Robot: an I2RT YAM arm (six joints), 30 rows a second.
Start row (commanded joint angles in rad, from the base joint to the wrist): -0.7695, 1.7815, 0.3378, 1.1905, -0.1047, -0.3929
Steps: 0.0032, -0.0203, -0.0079, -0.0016, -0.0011, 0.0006; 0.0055, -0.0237, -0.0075, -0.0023, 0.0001, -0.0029; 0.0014, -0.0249, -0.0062, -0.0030, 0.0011, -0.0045; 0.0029, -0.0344, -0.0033, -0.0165, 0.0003, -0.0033; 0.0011, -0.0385, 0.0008, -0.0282, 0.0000, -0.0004; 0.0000, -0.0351, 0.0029, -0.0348, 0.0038, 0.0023; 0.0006, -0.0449, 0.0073, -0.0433, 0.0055, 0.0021; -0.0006, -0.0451, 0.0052, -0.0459, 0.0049, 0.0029; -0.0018, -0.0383, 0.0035, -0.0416, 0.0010, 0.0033; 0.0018, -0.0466, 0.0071, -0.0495, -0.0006, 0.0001; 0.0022, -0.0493, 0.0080, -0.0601, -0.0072, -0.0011; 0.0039, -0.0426, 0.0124, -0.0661, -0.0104, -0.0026; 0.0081, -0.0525, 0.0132, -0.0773, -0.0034, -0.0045; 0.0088, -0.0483, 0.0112, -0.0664, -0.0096, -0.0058; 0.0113, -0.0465, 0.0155, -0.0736, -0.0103, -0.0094; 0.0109, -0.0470, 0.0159, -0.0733, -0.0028, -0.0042; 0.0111, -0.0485, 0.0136, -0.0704, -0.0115, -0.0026
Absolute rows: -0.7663, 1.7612, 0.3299, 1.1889, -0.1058, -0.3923; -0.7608, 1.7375, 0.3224, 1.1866, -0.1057, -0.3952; -0.7594, 1.7126, 0.3162, 1.1836, -0.1046, -0.3997; -0.7565, 1.6782, 0.3129, 1.1671, -0.1043, -0.4030; -0.7554, 1.6397, 0.3137, 1.1389, -0.1043, -0.4034; -0.7554, 1.6046, 0.3166, 1.1041, -0.1005, -0.4011; -0.7548, 1.5597, 0.3239, 1.0608, -0.0950, -0.3990; -0.7554, 1.5146, 0.3291, 1.0149, -0.0901, -0.3961; -0.7572, 1.4763, 0.3326, 0.9733, -0.0891, -0.3928; -0.7554, 1.4297, 0.3397, 0.9238, -0.0897, -0.3927; -0.7532, 1.3804, 0.3477, 0.8637, -0.0969, -0.3938; -0.7493, 1.3378, 0.3601, 0.7976, -0.1073, -0.3964; -0.7412, 1.2853, 0.3733, 0.7203, -0.1107, -0.4009; -0.7324, 1.2370, 0.3845, 0.6539, -0.1203, -0.4067; -0.7211, 1.1905, 0.4000, 0.5803, -0.1306, -0.4161; -0.7102, 1.1435, 0.4159, 0.5070, -0.1334, -0.4203; -0.6991, 1.0950, 0.4295, 0.4366, -0.1449, -0.4229
